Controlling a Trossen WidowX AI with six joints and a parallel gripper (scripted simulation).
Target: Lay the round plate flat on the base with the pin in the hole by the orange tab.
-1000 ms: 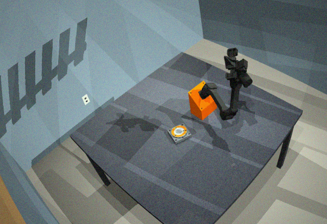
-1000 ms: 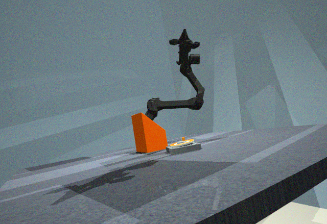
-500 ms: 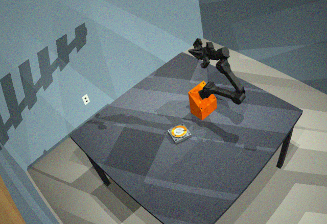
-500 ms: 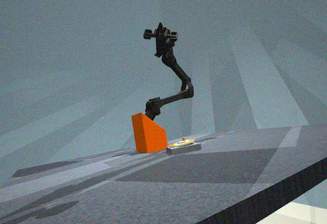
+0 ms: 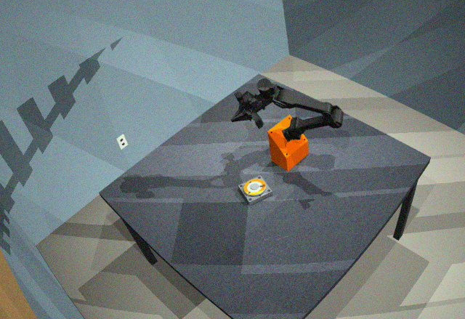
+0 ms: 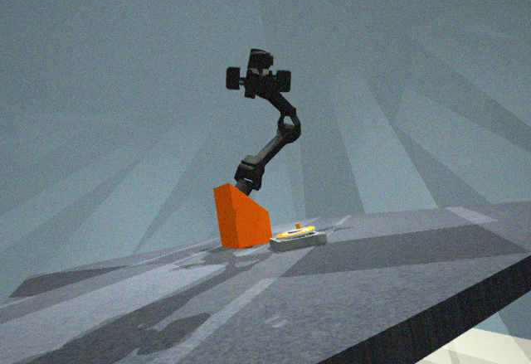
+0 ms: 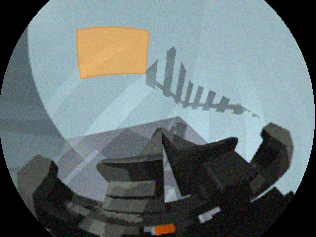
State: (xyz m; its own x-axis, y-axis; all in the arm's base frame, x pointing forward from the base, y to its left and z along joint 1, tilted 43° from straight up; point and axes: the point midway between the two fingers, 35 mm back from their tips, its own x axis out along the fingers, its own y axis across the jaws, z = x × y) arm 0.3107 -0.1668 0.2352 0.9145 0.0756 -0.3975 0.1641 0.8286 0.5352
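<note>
Right now my gripper tip is 3 cm past the base, 3 cm to the right of it and 43 cm above it.
</note>
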